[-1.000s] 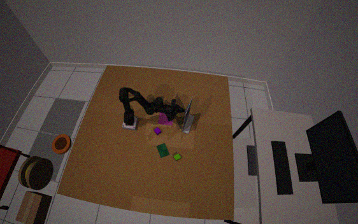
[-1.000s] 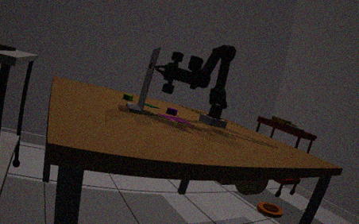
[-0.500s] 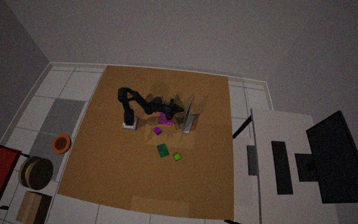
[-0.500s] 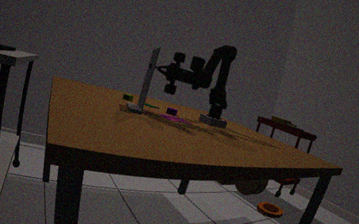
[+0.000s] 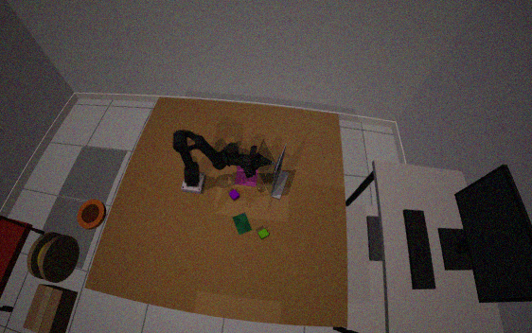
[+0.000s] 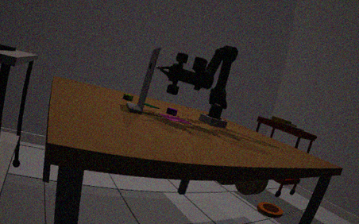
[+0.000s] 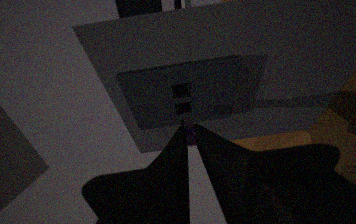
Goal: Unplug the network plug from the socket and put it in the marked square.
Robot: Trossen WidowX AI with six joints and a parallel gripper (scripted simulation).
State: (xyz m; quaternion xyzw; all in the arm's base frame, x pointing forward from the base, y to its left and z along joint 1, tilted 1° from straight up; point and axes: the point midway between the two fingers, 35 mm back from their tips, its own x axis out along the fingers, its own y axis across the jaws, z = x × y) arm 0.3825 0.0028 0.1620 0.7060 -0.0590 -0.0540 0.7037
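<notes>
Now: the magenta marked square 120 mm behind my gripper tip, 40 mm to the left of it and 200 mm below it. Round my gripper tip: grey upright panel 40 mm ahead, 30 mm to the right, 70 mm below; grey network plug 10 mm ahead; green flat card 160 mm behind, 240 mm to the right, 200 mm below.
</notes>
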